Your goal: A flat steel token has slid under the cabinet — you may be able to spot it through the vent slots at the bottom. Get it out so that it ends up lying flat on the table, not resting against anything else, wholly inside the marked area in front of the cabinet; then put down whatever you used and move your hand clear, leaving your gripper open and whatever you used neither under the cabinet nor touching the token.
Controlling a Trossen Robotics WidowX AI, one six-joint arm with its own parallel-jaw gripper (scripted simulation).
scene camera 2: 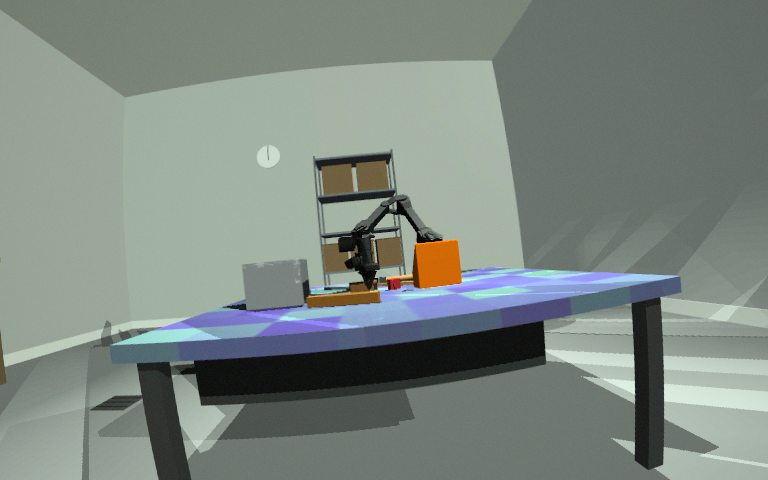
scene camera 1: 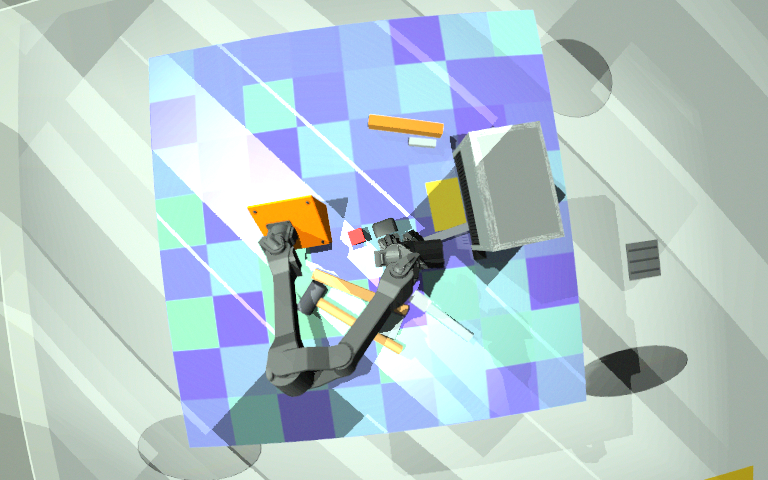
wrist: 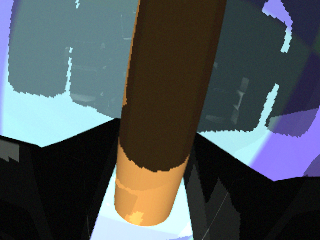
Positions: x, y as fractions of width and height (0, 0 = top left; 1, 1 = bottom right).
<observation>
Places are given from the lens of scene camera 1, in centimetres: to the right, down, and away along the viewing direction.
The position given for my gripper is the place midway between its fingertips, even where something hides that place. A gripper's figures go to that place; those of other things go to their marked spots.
my gripper (scene camera 1: 0.51, 0.53): 2, 4, 74
orange bar (scene camera 1: 0.51, 0.26): 2, -34, 72
grey flat tool (scene camera 1: 0.54, 0.62): 10, 18, 74
dark-headed tool (scene camera 1: 0.41, 0.62): -20, 16, 70
</observation>
